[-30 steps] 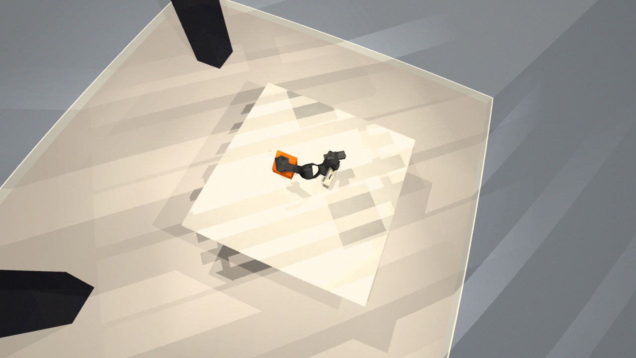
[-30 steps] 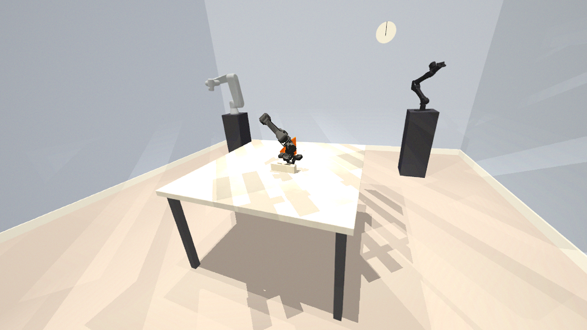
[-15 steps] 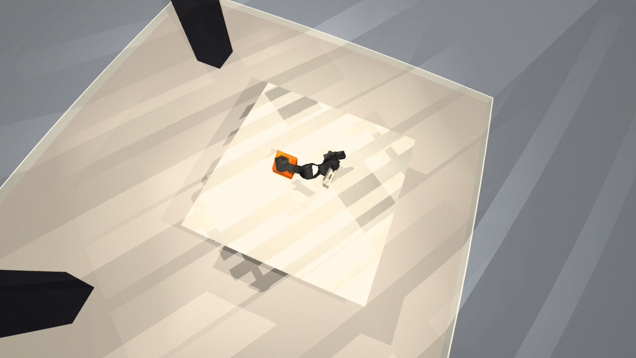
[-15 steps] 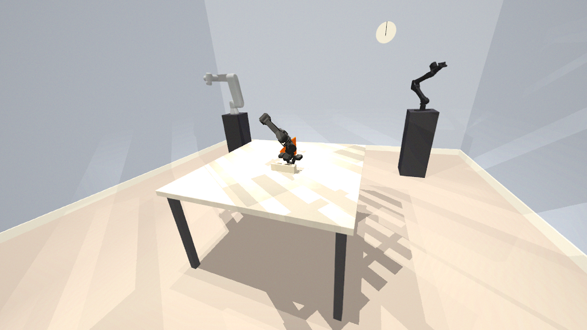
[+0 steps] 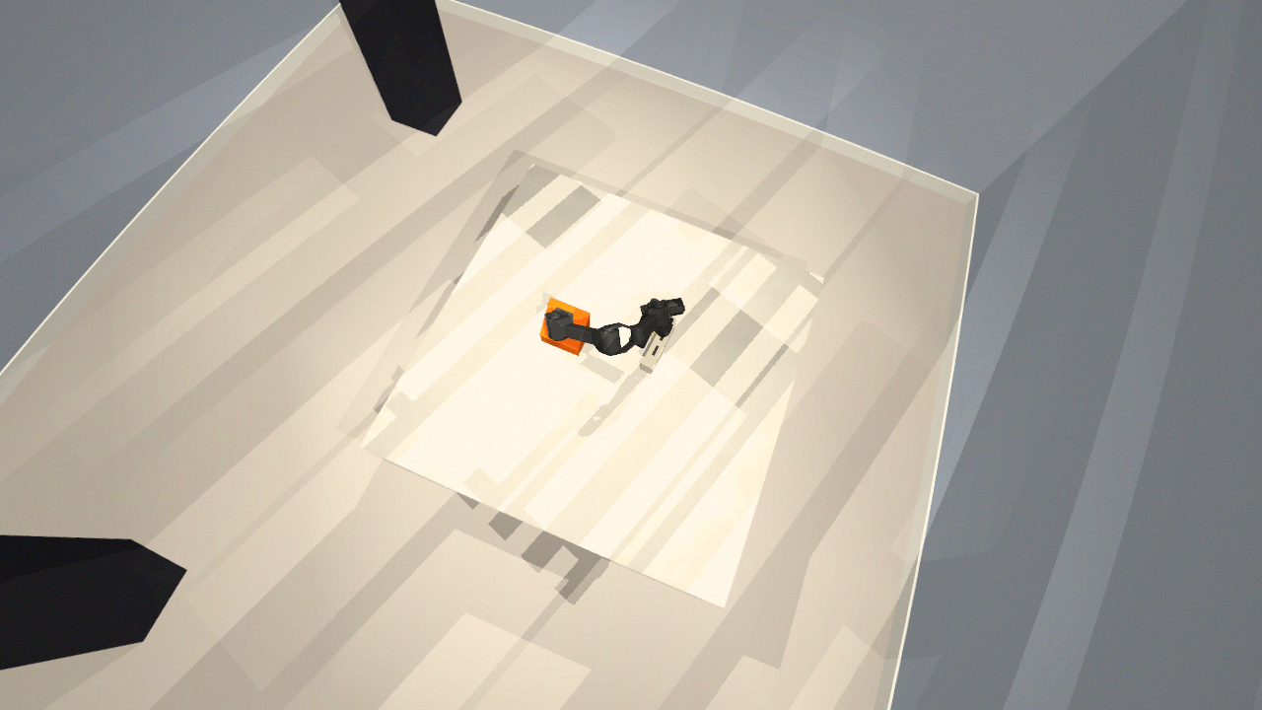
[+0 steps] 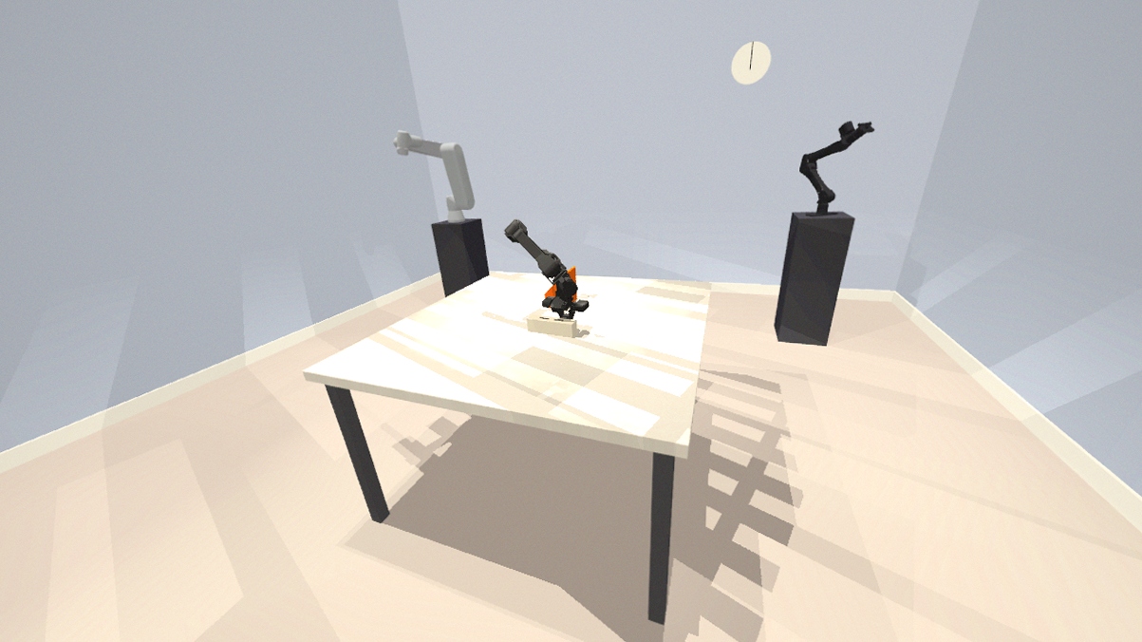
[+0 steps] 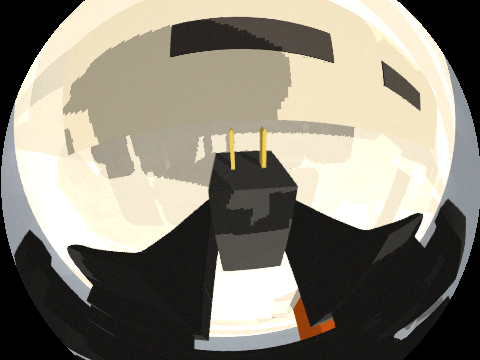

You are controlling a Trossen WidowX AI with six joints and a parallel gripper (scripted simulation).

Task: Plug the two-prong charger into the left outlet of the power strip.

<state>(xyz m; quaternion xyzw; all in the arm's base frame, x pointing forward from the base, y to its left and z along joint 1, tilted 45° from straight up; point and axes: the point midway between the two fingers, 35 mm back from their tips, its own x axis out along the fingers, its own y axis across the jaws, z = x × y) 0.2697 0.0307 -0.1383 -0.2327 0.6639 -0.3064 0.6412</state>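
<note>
The black two-prong charger is 2 cm ahead of my gripper tip and 1 cm above it.
</note>
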